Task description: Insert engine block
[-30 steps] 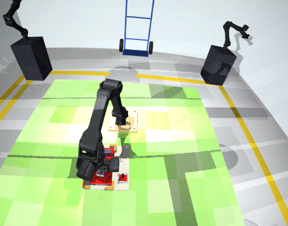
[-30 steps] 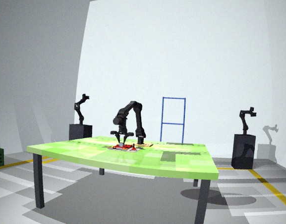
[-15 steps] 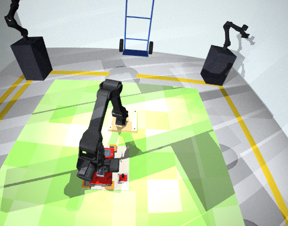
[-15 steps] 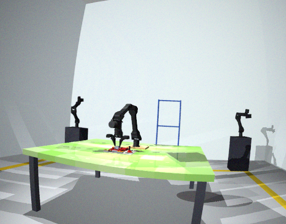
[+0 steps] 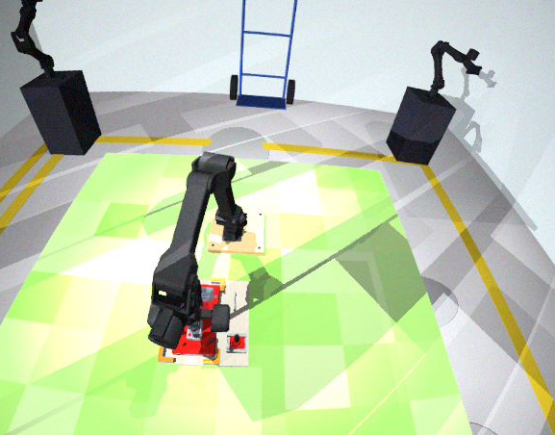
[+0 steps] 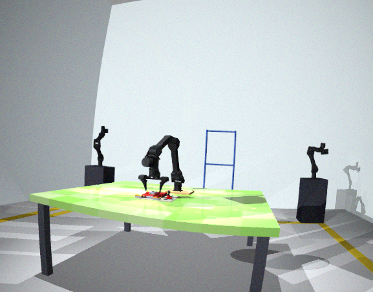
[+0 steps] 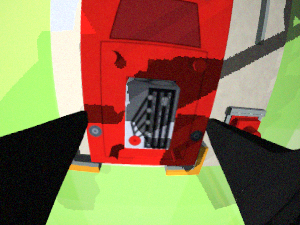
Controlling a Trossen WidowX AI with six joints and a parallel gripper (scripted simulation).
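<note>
The grey engine block lies 2 cm below my gripper tip.
</note>
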